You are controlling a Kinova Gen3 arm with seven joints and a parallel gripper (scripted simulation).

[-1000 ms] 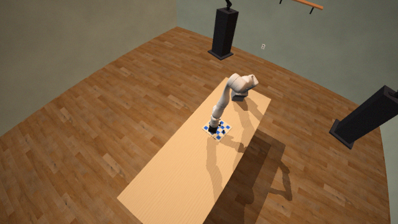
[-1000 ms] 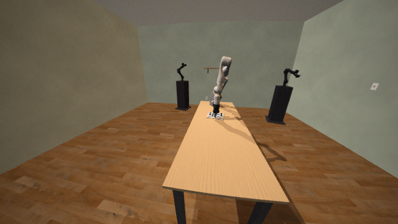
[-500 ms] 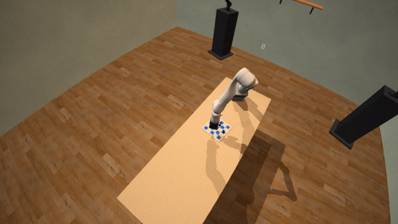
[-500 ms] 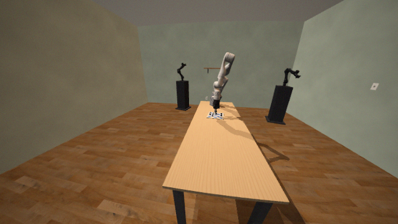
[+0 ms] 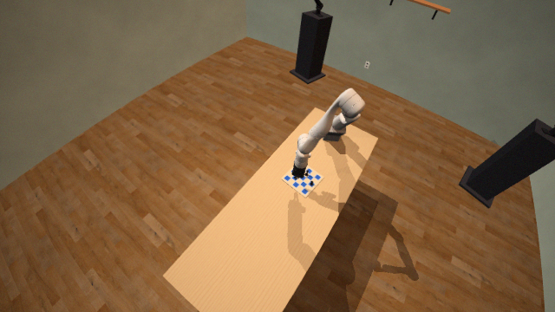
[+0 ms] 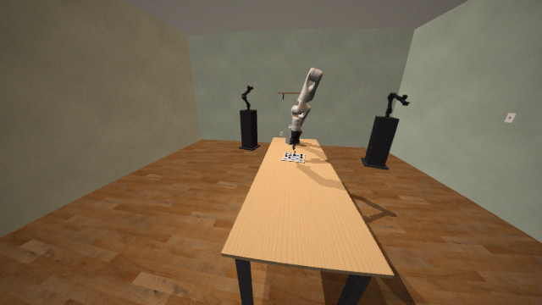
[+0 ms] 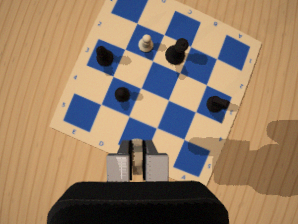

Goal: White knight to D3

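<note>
My gripper is now 12 cm above the round white piece, 11 cm past it and 5 cm to the left of it. Also, from my hand: chessboard (13 cm below, 8 cm behind, 1 cm to the right); then black piece (12 cm behind, 10 cm below, 1 cm to the right); then white knight (1 cm below).
</note>
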